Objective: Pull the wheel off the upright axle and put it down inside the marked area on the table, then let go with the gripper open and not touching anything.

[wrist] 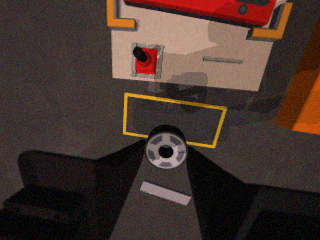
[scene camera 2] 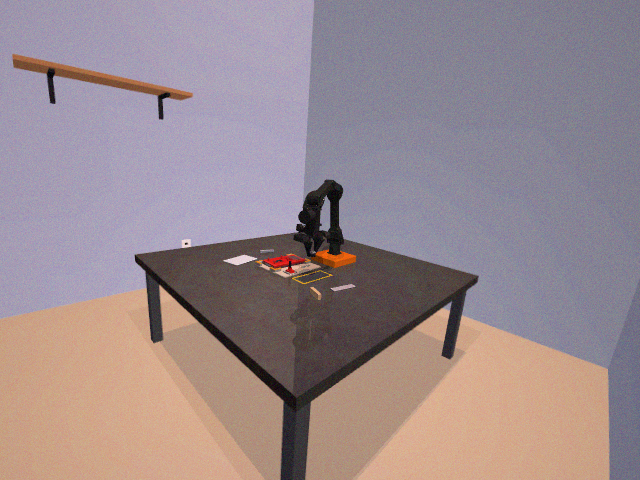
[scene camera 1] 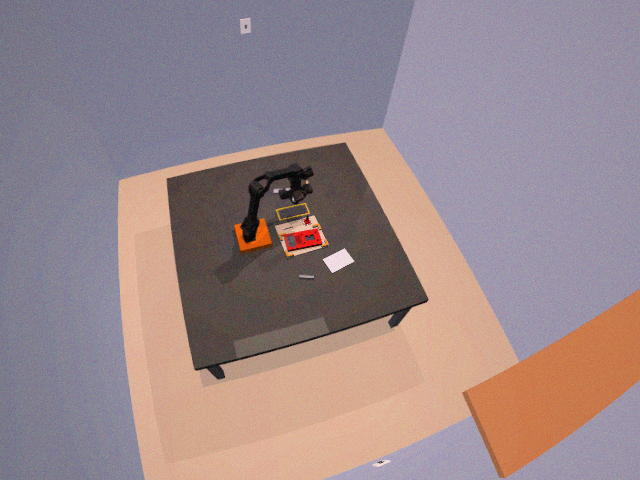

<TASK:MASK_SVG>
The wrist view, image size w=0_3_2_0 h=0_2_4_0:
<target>my gripper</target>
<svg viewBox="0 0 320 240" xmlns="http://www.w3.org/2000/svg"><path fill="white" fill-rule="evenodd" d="M188 146L187 172L202 240L320 240L320 193L245 183L233 177L193 147ZM146 140L140 140L96 160L44 151L27 150L21 152L18 157L18 166L24 188L14 193L14 195L2 203L3 208L0 210L0 240L109 240L141 165Z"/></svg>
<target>grey wheel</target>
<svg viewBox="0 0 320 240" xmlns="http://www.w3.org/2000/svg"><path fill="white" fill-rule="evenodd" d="M160 125L150 132L144 146L144 154L147 161L155 168L173 170L184 164L188 157L186 139L182 131L177 127Z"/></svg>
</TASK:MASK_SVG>
